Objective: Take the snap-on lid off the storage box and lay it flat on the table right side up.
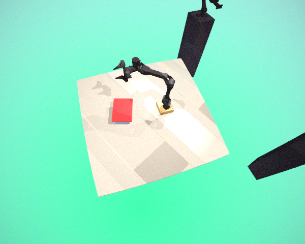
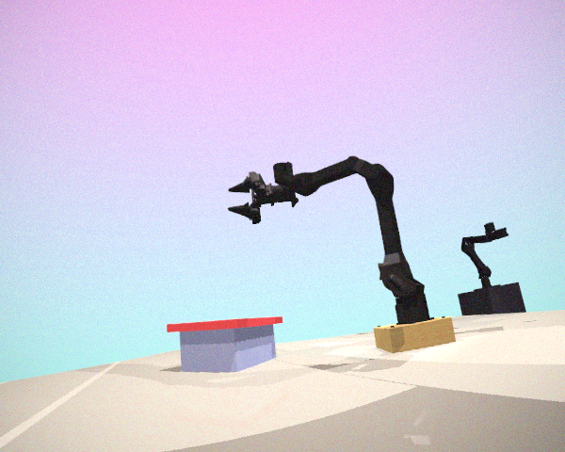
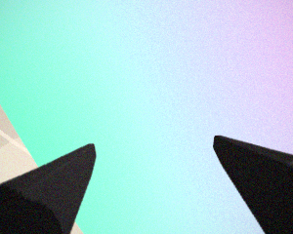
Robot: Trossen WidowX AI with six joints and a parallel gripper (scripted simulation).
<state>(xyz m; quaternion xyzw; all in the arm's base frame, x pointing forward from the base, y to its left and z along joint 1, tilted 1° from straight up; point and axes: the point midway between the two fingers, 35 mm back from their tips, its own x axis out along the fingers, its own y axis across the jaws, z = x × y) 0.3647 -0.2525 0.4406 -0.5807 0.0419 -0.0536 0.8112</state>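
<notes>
Now: the red lid 39 cm below my gripper tip, 12 cm to the left of it and 1 cm ahead of it. The rest, counted from my gripper tip: storage box: 43 cm below, 12 cm to the left, 1 cm ahead.
</notes>
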